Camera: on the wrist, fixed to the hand. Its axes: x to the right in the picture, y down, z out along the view.
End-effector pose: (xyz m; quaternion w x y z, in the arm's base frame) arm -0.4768 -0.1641 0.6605 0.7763 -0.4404 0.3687 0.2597
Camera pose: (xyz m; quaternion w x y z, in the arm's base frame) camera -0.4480 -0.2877 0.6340 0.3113 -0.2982 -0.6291 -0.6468
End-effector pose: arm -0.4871 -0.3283 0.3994 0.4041 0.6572 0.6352 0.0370
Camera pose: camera -0.5958 -0.2606 0.4194 0.1907 -0.6327 0.5224 -0.5390
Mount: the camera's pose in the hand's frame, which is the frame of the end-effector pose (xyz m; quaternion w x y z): 0.0286 -0.0669 -0.1073 0.0269 0.0193 0.2408 0.9700
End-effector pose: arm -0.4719 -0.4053 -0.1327 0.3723 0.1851 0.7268 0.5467
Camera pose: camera -0.5612 -0.4788 -0.1914 0.6989 -0.5855 0.0598 -0.4064
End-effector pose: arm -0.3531 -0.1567 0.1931 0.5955 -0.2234 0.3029 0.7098
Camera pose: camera -0.2976 -0.2039 0.0858 0.7411 -0.1284 -0.3819 -0.5371
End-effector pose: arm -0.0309 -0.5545 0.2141 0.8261 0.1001 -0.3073 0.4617
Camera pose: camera 0.0798 -0.5233 0.1543 0.3536 0.3906 -0.1025 -0.8438
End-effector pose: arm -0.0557 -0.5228 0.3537 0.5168 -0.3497 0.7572 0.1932
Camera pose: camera -0.0827 -0.6480 0.3740 0.3491 -0.6885 -0.4877 -0.4077
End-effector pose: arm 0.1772 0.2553 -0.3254 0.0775 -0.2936 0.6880 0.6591
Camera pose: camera 0.2178 0.1472 -0.3844 0.7973 -0.5023 -0.3347 -0.0089
